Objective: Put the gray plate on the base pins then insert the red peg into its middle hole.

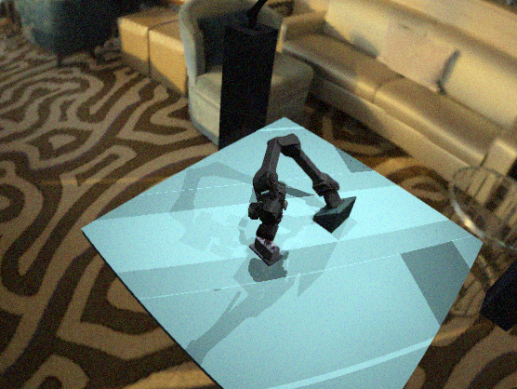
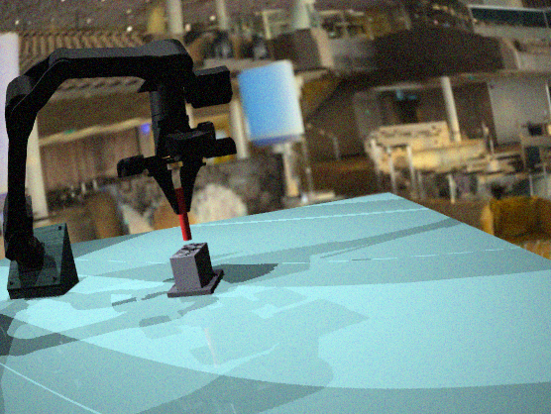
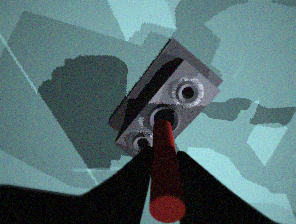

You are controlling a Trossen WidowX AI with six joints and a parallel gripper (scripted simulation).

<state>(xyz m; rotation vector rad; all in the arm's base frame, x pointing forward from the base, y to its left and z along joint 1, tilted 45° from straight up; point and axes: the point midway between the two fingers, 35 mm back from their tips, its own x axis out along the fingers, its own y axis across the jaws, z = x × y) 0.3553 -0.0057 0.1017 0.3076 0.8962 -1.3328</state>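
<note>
Now: the red peg right at my gripper tip. Round my gripper tip: gray plate: 7 cm below; then flat base: 11 cm below.
</note>
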